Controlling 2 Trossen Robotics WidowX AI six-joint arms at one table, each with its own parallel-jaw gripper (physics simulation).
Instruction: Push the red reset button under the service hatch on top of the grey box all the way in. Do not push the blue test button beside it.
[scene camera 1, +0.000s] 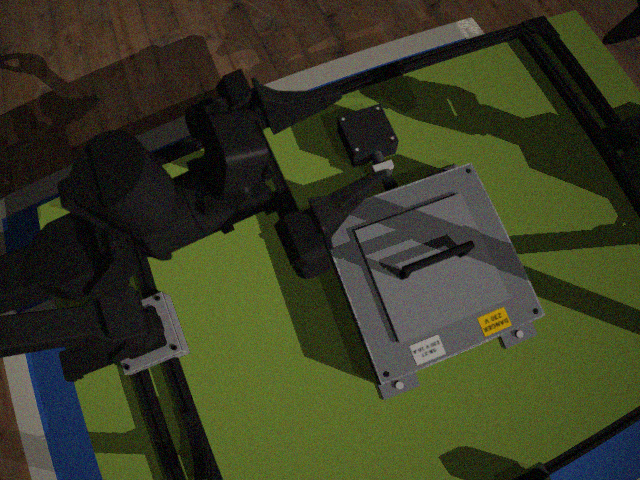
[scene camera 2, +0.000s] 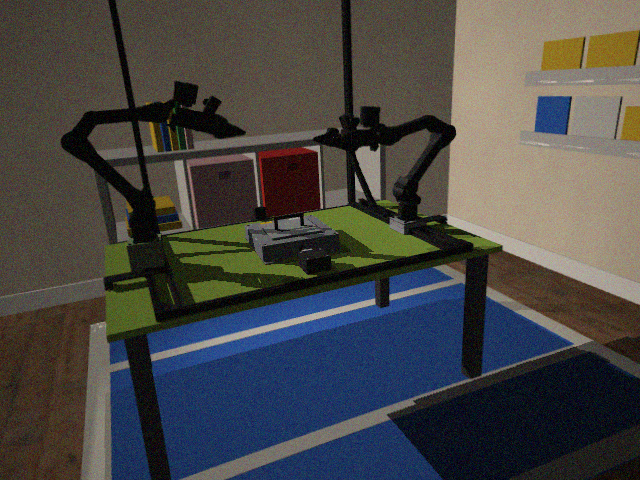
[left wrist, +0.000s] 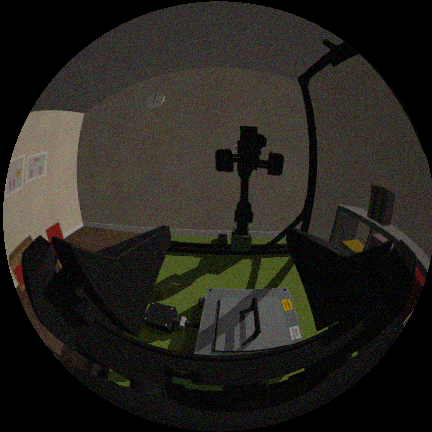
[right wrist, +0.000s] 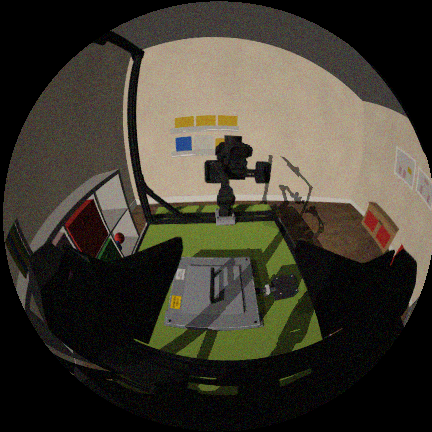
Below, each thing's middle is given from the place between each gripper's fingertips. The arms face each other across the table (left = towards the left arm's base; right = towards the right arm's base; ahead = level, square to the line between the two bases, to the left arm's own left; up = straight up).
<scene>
Now: left hand 280 mm above the service hatch (scene camera 1: 431, 266), 100 mm to the left of it and 70 mm past it.
I see the service hatch 4 cm behind my right hand, 13 cm to the left of it and 33 cm below it.
</scene>
